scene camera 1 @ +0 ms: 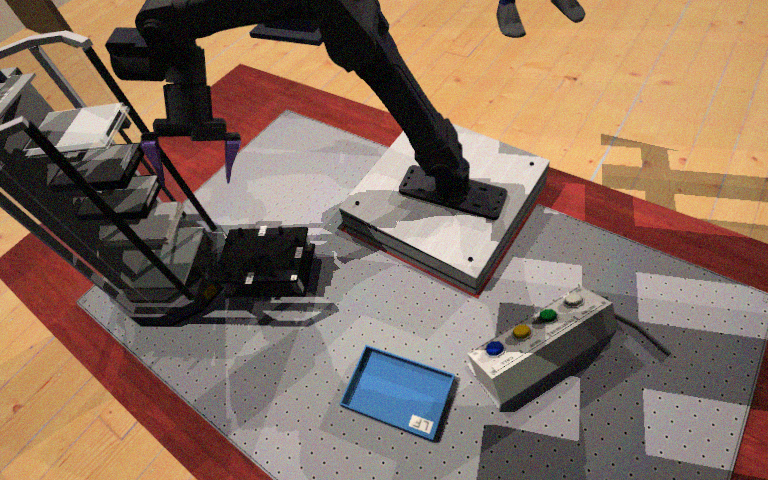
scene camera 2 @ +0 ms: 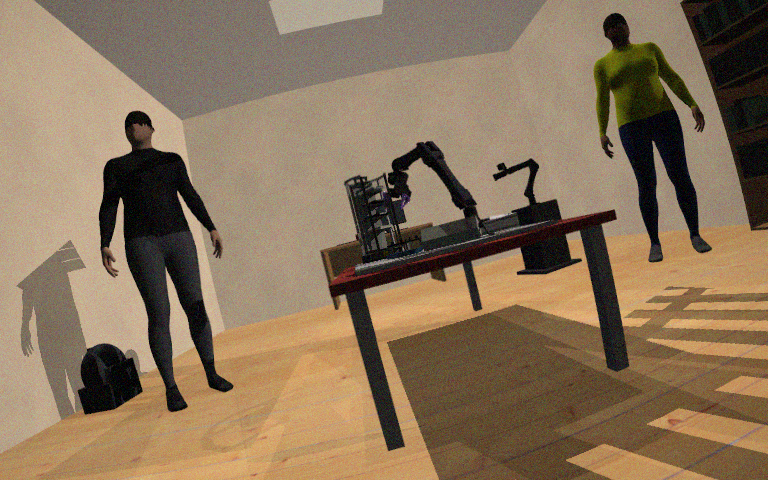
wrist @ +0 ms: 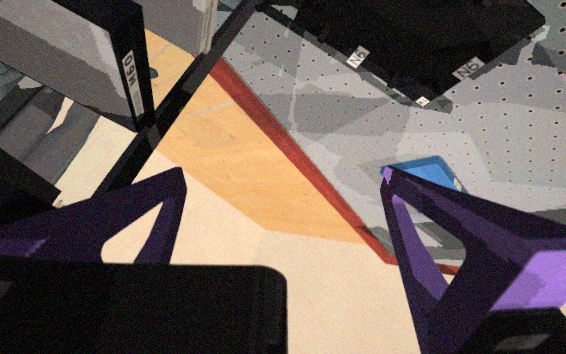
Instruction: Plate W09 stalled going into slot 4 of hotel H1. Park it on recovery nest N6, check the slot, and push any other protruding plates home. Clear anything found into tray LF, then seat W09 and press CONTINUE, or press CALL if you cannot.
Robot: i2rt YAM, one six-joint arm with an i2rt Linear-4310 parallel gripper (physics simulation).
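Frame: origin at the arm's base, x up, y ahead, z left, level; millimetres.
Where they show: gripper, fingertip midpoint: (scene camera 1: 196,184) (scene camera 2: 392,208) (wrist: 283,177); arm's base at its link origin: (scene camera 1: 452,192).
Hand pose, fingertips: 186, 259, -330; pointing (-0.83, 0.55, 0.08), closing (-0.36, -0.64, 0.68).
Things, the pixels of their top centre, and the offset from my fingertips, as dx, dy, dz. "pt": a spot on its surface instead. Level surfaces: height alone.
- Hotel H1 at a spot on its surface: (wrist: 182,90) pt -64, +107, -51
- dark-rimmed plate at its top centre: (wrist: 7,32) (scene camera 1: 117,194) -3, +60, -130
- Black nest N6 at its top centre: (wrist: 399,31) (scene camera 1: 257,248) (scene camera 2: 404,238) -169, -8, +42
- Blue tray LF at its top centre: (scene camera 1: 397,389) (wrist: 426,192) (scene camera 2: 403,251) -228, +117, +375
- button box at its top centre: (scene camera 1: 546,330) (scene camera 2: 448,222) -161, -29, +562
- blue CALL button at its top centre: (scene camera 1: 495,346) -171, +18, +499
- green button at its top centre: (scene camera 1: 549,313) -171, -62, +559
- black hotel post at its top centre: (scene camera 1: 86,48) +208, -35, -108
- cable at a spot on its surface: (scene camera 1: 645,335) pt -242, -115, +711
- table at its surface level: dx -261
Hotel H1 (scene camera 1: 110,210) (wrist: 182,90) stands at the left, with several plates stacked in it. A dark-rimmed plate (wrist: 131,75) shows at the wrist view's upper left; its label starts with W0, the last digit is unclear. I cannot tell which slot it occupies; slot 4's inside is hidden. My gripper (scene camera 1: 194,181) (wrist: 283,177) is open and empty, high beside the hotel's posts. Black nest N6 (scene camera 1: 263,257) (wrist: 425,40) shows no plate on it. Blue tray LF (scene camera 1: 396,390) (wrist: 425,170) looks empty. The button box (scene camera 1: 543,370) has a blue CALL button (scene camera 1: 495,348) and a green button (scene camera 1: 547,314).
The white base block (scene camera 1: 407,229) carries the arm, right of the nest. A black hotel post (scene camera 1: 184,189) rises close to the gripper's fingers. A cable (scene camera 1: 645,335) runs from the button box. Two people (scene camera 2: 152,192) (scene camera 2: 640,84) stand away from the table (scene camera 2: 470,250).
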